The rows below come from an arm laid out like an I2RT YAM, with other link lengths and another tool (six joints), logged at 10 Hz.
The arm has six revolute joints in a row. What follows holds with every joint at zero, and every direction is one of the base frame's. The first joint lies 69.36 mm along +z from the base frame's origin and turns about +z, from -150 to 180 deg. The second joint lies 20 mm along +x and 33.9 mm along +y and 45.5 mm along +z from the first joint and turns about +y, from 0 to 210 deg. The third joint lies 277.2 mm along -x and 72.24 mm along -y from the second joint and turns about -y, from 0 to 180 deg. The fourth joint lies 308.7 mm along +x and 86.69 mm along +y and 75.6 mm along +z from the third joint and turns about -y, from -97 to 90 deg. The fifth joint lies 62.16 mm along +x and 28.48 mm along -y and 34.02 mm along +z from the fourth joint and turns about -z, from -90 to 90 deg. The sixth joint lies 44.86 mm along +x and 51.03 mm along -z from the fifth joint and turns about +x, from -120 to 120 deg. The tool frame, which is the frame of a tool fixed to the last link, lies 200 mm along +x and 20 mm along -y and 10 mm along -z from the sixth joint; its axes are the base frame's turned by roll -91.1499, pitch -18.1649 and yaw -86.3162 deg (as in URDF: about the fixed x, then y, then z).
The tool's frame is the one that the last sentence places.
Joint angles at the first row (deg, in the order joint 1, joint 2, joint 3, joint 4, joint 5, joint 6):
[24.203 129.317 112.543 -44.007 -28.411 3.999]
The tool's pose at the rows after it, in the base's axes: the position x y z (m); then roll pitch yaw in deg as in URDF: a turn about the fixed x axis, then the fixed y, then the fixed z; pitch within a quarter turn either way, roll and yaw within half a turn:
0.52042, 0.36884, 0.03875, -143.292, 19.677, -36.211
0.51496, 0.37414, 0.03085, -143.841, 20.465, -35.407
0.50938, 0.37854, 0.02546, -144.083, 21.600, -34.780
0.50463, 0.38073, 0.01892, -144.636, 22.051, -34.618
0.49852, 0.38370, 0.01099, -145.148, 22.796, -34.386
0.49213, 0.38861, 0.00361, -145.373, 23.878, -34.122
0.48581, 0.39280, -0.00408, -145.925, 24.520, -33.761
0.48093, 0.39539, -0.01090, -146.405, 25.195, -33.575
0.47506, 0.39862, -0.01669, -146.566, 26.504, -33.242
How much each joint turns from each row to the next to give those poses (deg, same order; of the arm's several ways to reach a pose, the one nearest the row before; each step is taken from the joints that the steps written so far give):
[0.313 0.798 -0.215 0.095 -0.054 -0.052]
[0.424 0.961 0.236 -0.277 -0.648 -0.344]
[0.228 0.574 -0.106 -0.102 -0.997 -0.044]
[0.320 0.286 -0.567 0.192 -0.142 0.019]
[0.347 0.294 -0.876 0.450 -0.405 0.121]
[0.401 0.353 -0.870 0.745 -0.739 0.462]
[0.500 0.533 -0.447 0.255 -0.318 0.057]
[0.287 0.518 -0.356 0.198 -0.383 0.067]
[0.132 0.465 -0.509 0.310 -1.089 0.197]

